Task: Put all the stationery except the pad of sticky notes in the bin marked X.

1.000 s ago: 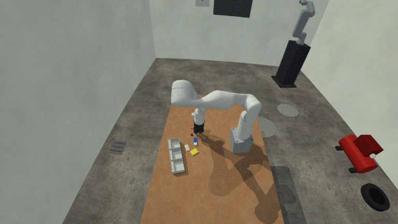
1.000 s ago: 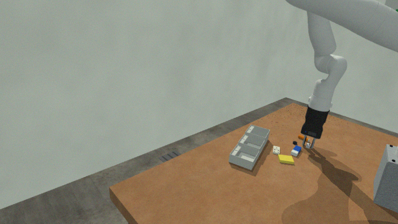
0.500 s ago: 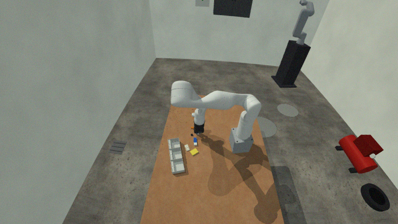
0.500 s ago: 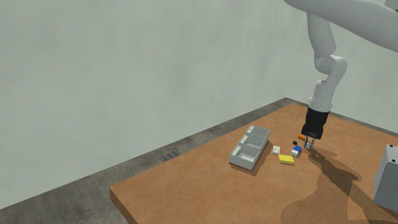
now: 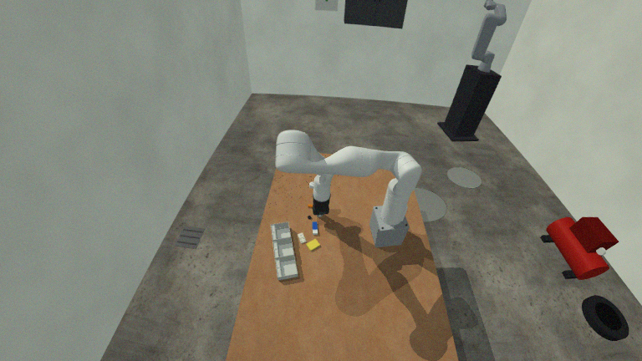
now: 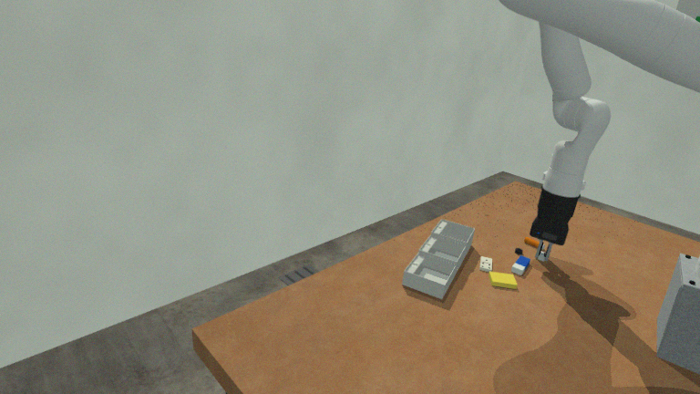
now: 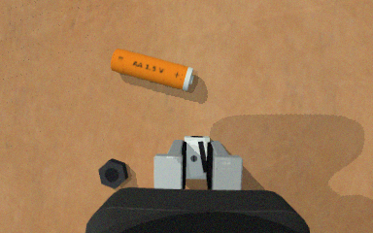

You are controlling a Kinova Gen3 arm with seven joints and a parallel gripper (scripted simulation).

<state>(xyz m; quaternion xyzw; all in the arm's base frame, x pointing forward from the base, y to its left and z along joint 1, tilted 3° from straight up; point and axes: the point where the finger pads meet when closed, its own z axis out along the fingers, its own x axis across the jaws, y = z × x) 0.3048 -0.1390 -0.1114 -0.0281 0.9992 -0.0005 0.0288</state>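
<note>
Now: hand 50 mm short of the black nut, 10 mm to the right of it and 20 mm above it. The rest, counted from my hand: orange marker 30 mm ahead, 50 mm to the right, 10 mm below; then white sharpener 10 mm below; then eraser 30 mm ahead, 90 mm to the left, 10 mm below.
</note>
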